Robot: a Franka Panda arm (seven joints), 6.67 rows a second.
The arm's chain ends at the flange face. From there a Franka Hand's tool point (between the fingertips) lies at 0.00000 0.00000 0.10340 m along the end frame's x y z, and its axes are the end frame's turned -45 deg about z.
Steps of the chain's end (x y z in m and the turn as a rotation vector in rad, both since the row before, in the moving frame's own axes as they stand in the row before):
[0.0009 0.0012 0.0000 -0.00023 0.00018 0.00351]
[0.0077 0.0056 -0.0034 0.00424 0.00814 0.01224]
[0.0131 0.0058 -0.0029 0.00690 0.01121 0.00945]
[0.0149 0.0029 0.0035 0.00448 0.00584 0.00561]
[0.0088 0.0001 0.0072 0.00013 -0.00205 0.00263]
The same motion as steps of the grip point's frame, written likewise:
[-0.0002 0.0015 0.0000 -0.00029 -0.00004 0.00351]
[0.0024 0.0097 -0.0034 -0.00276 0.00875 0.01224]
[0.0065 0.0137 -0.0029 -0.00305 0.01281 0.00945]
[0.0092 0.0127 0.0035 -0.00096 0.00730 0.00561]
[0.0060 0.0061 0.0072 0.00154 -0.00136 0.00263]

